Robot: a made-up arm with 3 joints. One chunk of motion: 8 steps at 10 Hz.
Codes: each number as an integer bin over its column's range. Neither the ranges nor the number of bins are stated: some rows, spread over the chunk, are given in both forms.
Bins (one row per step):
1: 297 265 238 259 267 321
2: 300 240 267 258 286 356
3: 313 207 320 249 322 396
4: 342 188 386 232 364 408
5: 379 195 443 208 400 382
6: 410 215 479 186 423 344
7: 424 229 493 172 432 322
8: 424 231 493 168 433 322
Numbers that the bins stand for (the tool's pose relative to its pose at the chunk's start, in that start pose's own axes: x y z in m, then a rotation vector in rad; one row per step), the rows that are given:
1: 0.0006 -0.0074 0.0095 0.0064 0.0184 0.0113
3: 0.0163 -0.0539 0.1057 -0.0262 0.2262 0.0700
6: 0.1112 -0.0475 0.2924 -0.2321 0.6076 0.0293
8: 0.1249 -0.0347 0.3089 -0.2910 0.6454 0.0121
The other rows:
2: 0.0035 -0.0274 0.0435 0.0032 0.0902 0.0387
4: 0.0446 -0.0692 0.1832 -0.0818 0.3848 0.0794
5: 0.0808 -0.0635 0.2502 -0.1602 0.5208 0.0590
7: 0.1249 -0.0363 0.3089 -0.2779 0.6416 0.0121

